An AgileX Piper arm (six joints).
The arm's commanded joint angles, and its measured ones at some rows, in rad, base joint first. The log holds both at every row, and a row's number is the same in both.
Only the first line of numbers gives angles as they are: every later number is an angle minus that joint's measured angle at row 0.
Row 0, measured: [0.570, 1.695, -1.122, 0.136, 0.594, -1.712]
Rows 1 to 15, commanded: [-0.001, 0.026, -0.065, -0.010, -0.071, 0.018]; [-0.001, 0.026, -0.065, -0.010, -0.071, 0.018]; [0.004, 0.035, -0.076, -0.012, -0.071, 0.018]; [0.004, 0.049, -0.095, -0.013, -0.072, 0.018]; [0.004, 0.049, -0.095, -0.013, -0.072, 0.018]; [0.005, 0.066, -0.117, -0.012, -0.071, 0.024]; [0.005, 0.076, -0.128, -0.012, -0.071, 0.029]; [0.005, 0.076, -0.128, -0.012, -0.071, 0.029]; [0.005, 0.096, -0.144, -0.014, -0.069, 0.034]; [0.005, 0.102, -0.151, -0.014, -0.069, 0.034]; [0.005, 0.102, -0.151, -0.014, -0.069, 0.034]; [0.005, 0.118, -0.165, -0.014, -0.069, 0.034]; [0.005, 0.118, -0.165, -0.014, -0.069, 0.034]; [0.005, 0.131, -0.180, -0.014, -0.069, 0.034]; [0.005, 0.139, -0.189, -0.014, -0.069, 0.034]
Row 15, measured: [0.019, 0.133, -0.148, 0.008, 0.028, -0.001]
